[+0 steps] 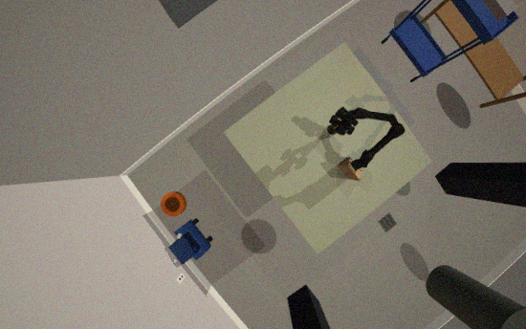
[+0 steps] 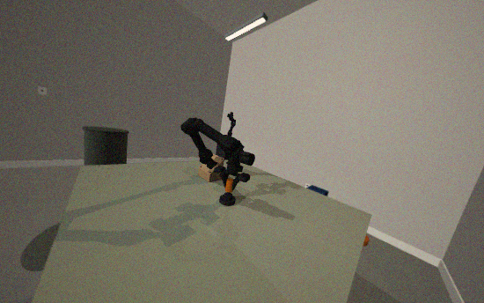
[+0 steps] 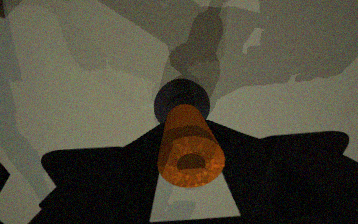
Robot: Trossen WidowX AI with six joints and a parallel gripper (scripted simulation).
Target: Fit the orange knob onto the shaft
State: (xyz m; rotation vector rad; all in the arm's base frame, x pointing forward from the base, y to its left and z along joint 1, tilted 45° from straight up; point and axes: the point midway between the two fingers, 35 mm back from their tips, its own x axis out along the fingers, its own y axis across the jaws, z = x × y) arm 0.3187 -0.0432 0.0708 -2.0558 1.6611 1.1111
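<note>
The orange knob is 20 mm above my gripper tip. Also, from my gripper tip: dark round pedestal: 40 mm below.
</note>
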